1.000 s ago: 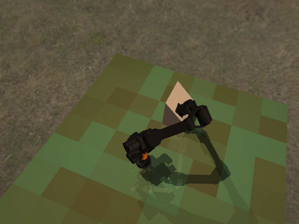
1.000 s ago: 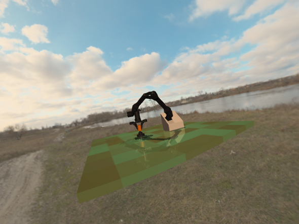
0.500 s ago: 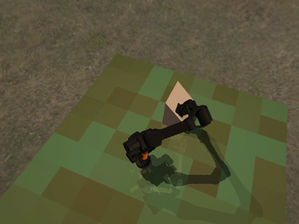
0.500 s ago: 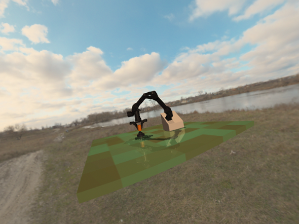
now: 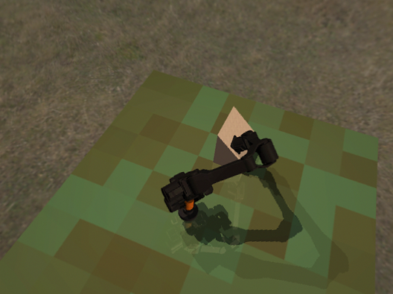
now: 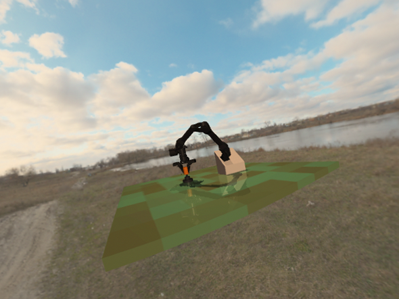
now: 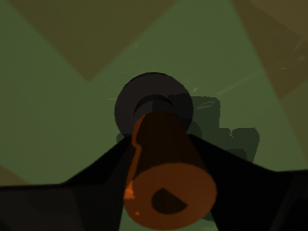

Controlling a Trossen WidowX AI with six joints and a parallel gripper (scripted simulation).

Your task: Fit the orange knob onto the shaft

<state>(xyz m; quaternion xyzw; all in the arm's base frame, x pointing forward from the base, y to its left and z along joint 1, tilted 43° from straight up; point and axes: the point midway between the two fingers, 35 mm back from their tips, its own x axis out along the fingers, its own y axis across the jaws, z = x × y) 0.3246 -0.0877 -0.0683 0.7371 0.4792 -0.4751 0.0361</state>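
My gripper tip is 2 cm below the orange knob. Also, from my gripper tip: dark round pedestal 4 cm below.
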